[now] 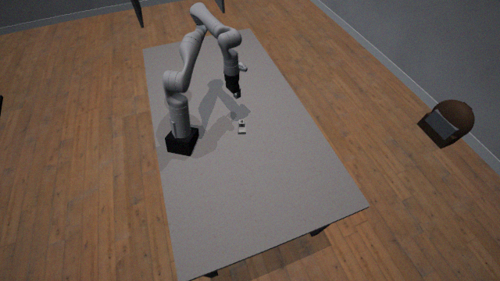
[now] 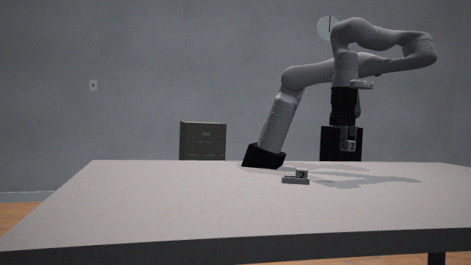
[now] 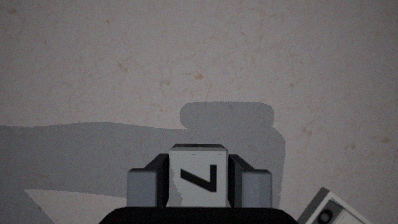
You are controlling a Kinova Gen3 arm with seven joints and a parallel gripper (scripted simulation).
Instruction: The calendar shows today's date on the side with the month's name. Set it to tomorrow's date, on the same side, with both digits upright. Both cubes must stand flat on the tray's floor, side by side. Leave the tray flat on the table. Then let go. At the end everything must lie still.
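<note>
The calendar tray is 150 mm to the right of my hand, 120 mm below it and 50 mm behind it. From my hand the other things lie so: digit cube 10 mm below.
</note>
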